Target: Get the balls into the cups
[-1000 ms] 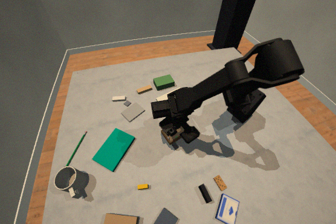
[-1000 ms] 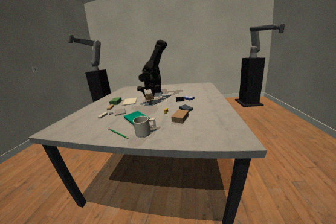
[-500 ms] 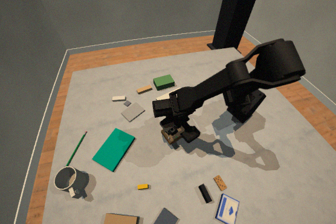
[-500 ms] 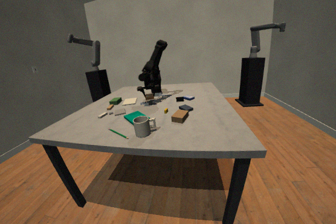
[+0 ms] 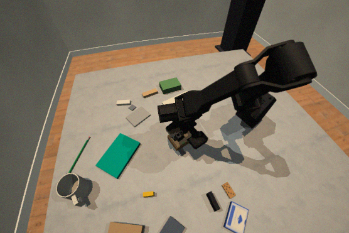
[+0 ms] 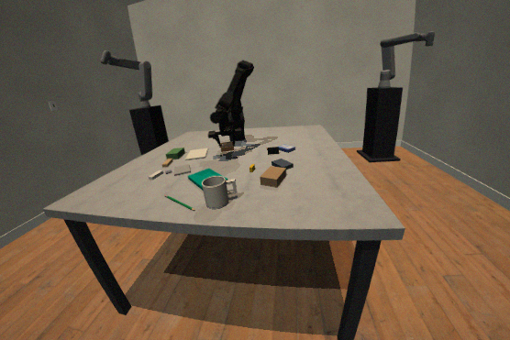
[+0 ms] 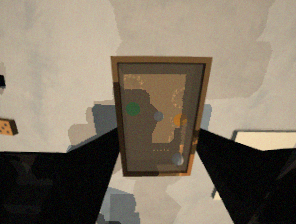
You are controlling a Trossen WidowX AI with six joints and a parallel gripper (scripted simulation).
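Right now my hand is 1 cm short of the wooden puzzle and 3 cm above it. The rest, counted from my hand: yellow block (20 cm ahead, 16 cm to the left, 8 cm below); then black block (1 cm behind, 26 cm to the left, 7 cm below); then cream pad (6 cm behind, 22 cm to the right, 9 cm below).
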